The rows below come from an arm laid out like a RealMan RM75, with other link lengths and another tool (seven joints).
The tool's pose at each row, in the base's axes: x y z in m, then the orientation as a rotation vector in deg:
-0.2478, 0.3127, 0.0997, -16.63, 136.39, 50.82
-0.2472, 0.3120, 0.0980, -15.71, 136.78, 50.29
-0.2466, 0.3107, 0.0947, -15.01, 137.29, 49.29
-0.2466, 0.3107, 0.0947, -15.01, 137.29, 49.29
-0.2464, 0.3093, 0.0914, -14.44, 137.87, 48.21
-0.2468, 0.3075, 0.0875, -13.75, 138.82, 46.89
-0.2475, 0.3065, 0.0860, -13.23, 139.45, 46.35
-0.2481, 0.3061, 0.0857, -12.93, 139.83, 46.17
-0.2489, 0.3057, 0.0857, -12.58, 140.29, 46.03
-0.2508, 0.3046, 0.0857, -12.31, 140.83, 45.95
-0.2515, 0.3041, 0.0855, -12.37, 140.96, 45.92
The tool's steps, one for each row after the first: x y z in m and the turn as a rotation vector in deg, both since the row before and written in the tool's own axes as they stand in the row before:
0.0005, -0.0017, 0.0008, 0.64, -0.04, 0.55
0.0014, -0.0030, 0.0015, 0.94, 0.06, 0.31
0.0000, 0.0000, 0.0000, 0.00, 0.00, 0.00
0.0017, -0.0029, 0.0013, 0.98, 0.16, 0.23
0.0025, -0.0033, 0.0012, 1.23, 0.43, 0.35
0.0014, -0.0013, 0.0001, 0.59, 0.33, 0.37
0.0007, -0.0003, -0.0003, 0.25, 0.23, 0.26
0.0007, -0.0001, -0.0006, 0.24, 0.30, 0.33
0.0016, -0.0003, -0.0015, 0.20, 0.40, 0.31
0.0007, -0.0003, -0.0005, 0.03, 0.13, -0.01

